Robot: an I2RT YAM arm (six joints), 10 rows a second.
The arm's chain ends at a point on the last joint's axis. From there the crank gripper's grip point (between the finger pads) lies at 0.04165 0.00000 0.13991 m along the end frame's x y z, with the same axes.
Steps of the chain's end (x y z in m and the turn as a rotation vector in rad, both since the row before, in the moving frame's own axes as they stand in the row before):
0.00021 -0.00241 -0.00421 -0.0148 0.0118 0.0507
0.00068 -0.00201 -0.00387 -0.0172 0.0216 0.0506
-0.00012 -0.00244 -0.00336 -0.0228 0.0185 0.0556
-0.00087 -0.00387 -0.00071 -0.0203 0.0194 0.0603
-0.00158 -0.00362 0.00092 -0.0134 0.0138 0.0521
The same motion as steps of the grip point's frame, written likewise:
0.00175 0.00181 -0.00474 -0.0148 0.0118 0.0507
0.00358 0.00257 -0.00484 -0.0172 0.0216 0.0506
0.00231 0.00313 -0.00422 -0.0228 0.0185 0.0556
0.00167 0.00155 -0.00160 -0.0203 0.0194 0.0603
0.00024 0.00047 0.00031 -0.0134 0.0138 0.0521

